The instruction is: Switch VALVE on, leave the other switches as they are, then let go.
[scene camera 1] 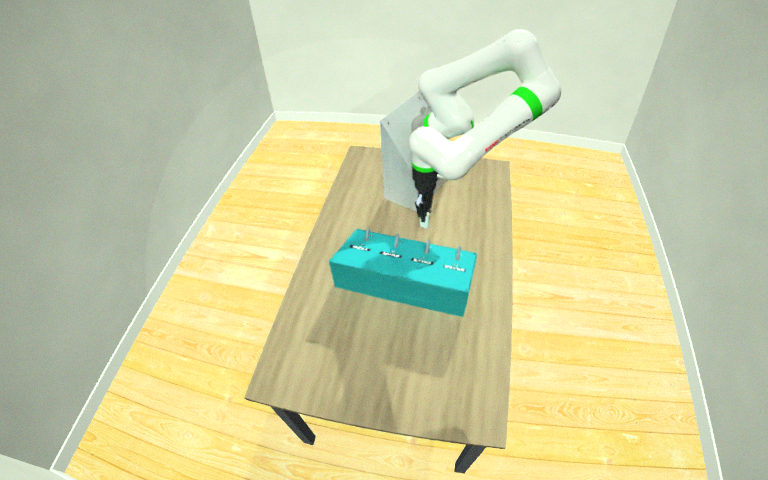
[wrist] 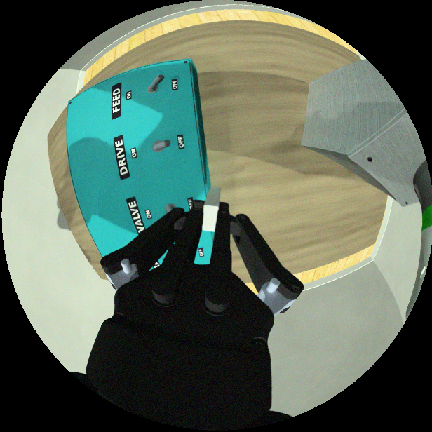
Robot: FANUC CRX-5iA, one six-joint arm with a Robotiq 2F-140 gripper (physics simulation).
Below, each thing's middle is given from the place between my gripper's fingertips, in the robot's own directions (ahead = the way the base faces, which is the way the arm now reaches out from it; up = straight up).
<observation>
Right now my hand is 16 cm short of the teal switch box (scene camera 1: 436,279), 5 cm above it and 2 cm to the left of it.
</observation>
